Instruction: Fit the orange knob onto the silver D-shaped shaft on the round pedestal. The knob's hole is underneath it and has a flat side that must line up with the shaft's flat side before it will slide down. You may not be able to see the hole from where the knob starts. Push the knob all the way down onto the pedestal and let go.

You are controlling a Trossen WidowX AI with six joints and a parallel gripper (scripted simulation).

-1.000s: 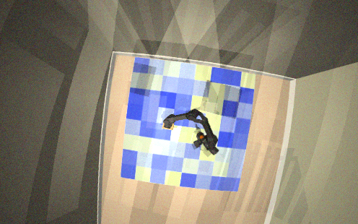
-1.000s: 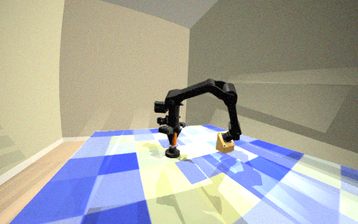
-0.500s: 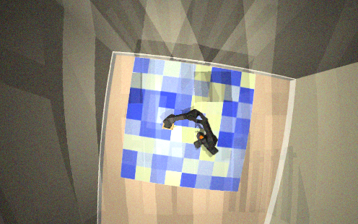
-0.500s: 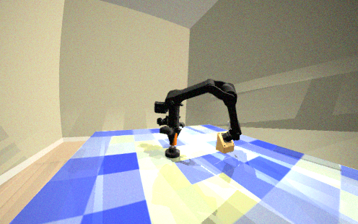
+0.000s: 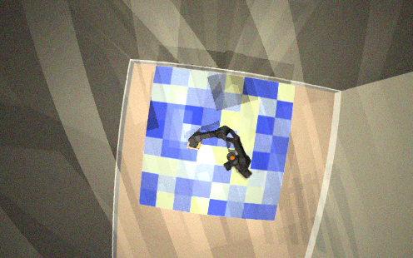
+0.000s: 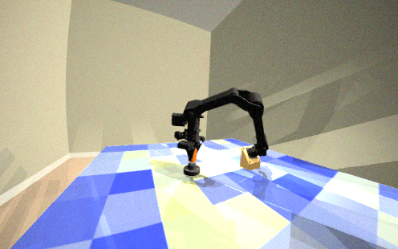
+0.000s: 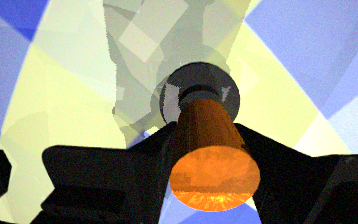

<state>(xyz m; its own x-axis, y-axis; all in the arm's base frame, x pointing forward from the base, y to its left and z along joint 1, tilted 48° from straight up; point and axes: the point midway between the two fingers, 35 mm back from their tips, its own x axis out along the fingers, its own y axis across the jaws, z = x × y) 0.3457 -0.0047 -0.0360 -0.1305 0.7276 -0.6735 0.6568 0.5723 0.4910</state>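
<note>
Right now my gripper tip is 3 cm below the orange knob. The rest, counted from my gripper tip: round dark pedestal 4 cm below.
</note>
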